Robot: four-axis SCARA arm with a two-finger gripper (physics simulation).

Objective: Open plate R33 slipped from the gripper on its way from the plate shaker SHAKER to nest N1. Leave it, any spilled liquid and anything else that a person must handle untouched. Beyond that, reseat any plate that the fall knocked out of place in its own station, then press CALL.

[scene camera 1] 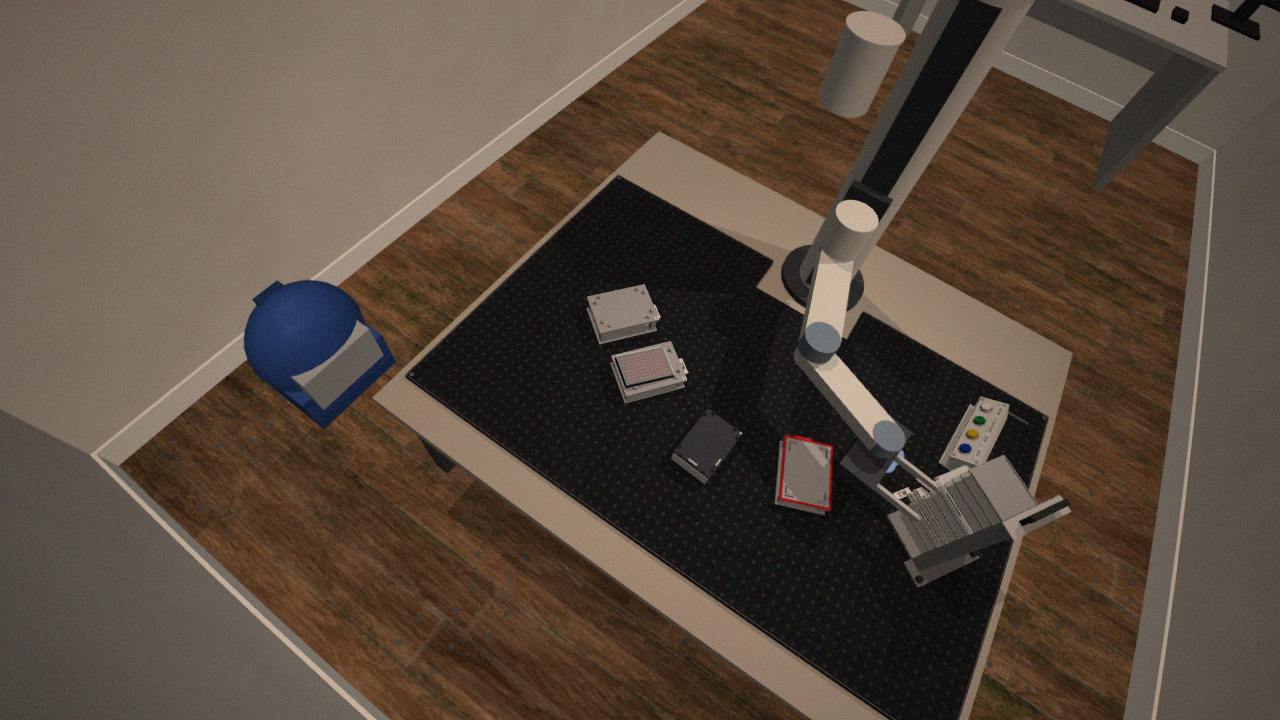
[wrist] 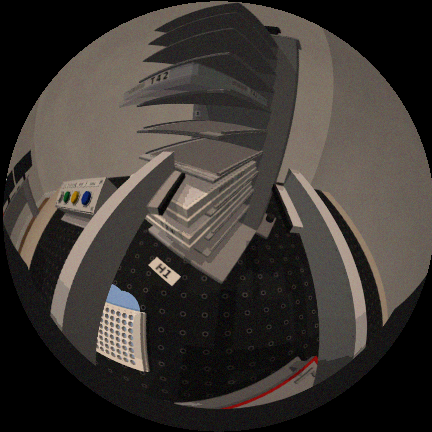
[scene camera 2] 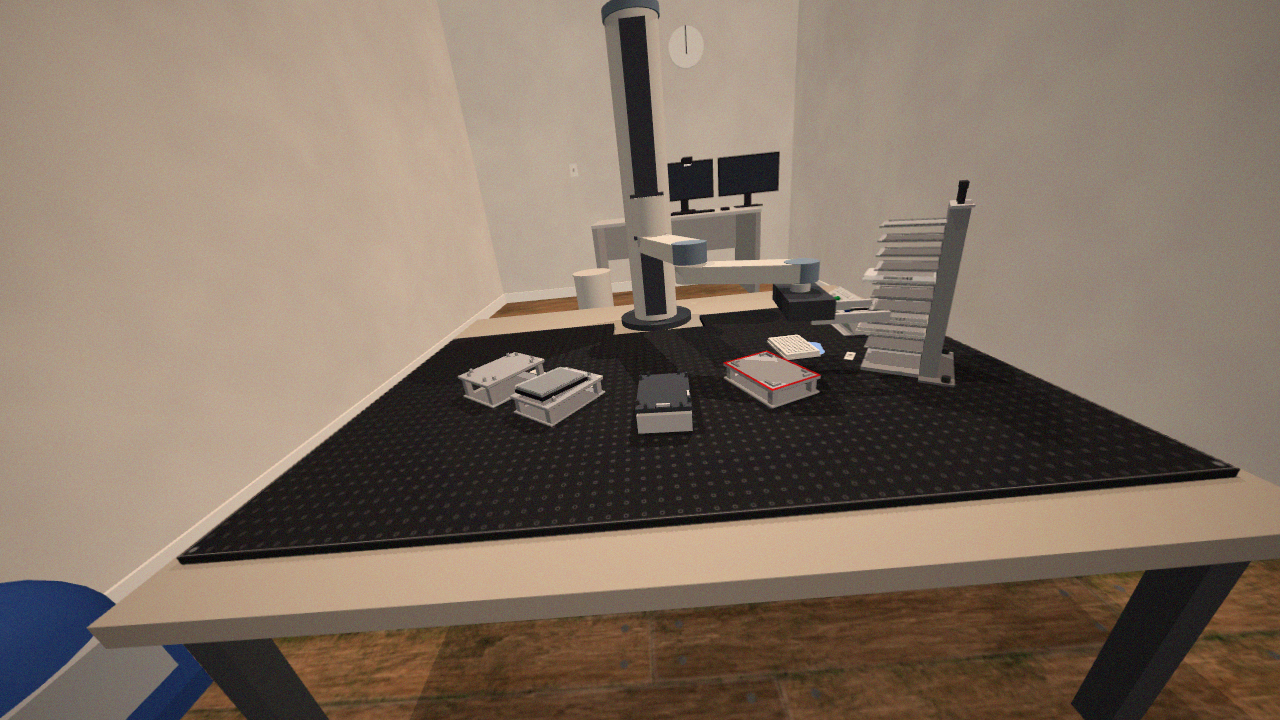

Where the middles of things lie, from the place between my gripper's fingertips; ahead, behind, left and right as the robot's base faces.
Right now my hand is 47 cm to the left of the dark box station [scene camera 2: 663,404], 12 cm short of it and 10 cm above it.
